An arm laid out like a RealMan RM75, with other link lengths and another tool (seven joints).
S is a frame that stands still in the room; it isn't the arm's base.
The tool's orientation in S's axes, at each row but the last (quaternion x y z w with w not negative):
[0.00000 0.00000 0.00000 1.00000]
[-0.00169 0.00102 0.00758 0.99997]
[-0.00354 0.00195 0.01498 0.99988]
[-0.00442 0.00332 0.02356 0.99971]
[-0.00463 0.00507 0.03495 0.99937]
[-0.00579 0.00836 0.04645 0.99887]
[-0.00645 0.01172 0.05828 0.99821]
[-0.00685 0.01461 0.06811 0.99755]
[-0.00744 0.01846 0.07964 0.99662]
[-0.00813 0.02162 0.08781 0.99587]
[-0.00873 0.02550 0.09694 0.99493]
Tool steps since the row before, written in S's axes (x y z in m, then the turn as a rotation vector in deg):
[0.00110 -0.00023 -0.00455 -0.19 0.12 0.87]
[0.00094 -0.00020 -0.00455 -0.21 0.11 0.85]
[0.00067 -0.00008 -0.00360 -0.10 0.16 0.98]
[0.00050 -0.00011 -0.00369 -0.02 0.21 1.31]
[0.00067 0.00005 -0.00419 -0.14 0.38 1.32]
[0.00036 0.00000 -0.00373 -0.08 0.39 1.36]
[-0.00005 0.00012 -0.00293 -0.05 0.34 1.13]
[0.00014 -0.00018 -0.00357 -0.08 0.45 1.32]
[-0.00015 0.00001 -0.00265 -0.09 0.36 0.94]
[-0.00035 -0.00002 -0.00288 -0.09 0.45 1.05]
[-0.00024 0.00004 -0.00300 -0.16 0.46 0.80]
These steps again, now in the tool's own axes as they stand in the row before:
[0.00110 -0.00023 -0.00455 -0.19 0.12 0.87]
[0.00095 -0.00020 -0.00455 -0.21 0.11 0.85]
[0.00068 -0.00007 -0.00360 -0.10 0.16 0.98]
[0.00052 -0.00010 -0.00369 -0.02 0.20 1.31]
[0.00072 0.00004 -0.00418 -0.13 0.38 1.32]
[0.00042 0.00001 -0.00372 -0.07 0.38 1.36]
[0.00004 0.00016 -0.00293 -0.04 0.33 1.13]
[0.00022 -0.00016 -0.00357 -0.06 0.44 1.32]
[-0.00005 0.00007 -0.00265 -0.07 0.36 0.94]
[-0.00022 0.00008 -0.00289 -0.06 0.45 1.05]
[-0.00007 0.00012 -0.00301 -0.11 0.47 0.80]

